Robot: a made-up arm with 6 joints.
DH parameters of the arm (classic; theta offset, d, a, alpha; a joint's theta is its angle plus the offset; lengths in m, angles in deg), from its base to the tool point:
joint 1: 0 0.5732 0 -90
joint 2: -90 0 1.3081 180
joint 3: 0 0 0 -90
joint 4: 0 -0.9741 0 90
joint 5: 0 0.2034 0 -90
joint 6: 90 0 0 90
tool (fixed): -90 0 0 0
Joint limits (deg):
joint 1: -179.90..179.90
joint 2: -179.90..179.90
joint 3: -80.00..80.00
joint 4: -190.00..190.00
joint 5: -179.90..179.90
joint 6: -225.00..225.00
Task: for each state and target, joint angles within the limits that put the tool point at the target. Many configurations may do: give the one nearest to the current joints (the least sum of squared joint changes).
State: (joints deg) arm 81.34 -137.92 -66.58 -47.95 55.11 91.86
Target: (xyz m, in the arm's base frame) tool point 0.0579 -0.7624 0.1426
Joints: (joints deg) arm 83.09 -168.64 -40.54 -42.83 55.11 91.86
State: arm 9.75 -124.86 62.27 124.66 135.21 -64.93
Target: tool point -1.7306 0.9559 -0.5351
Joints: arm -25.30 -127.67 61.19 127.78 135.21 -64.93
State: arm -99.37 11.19 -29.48 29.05 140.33 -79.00
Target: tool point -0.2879 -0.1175 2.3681
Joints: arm -122.62 -23.54 8.29 28.27 140.33 -79.00
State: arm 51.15 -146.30 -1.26 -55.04 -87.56 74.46
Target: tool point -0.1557 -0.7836 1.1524
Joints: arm 70.64 -102.43 -32.05 -56.28 -87.56 74.46
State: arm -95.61 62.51 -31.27 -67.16 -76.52 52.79
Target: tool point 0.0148 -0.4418 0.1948
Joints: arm -81.75 85.04 -53.86 -76.14 -76.52 52.79
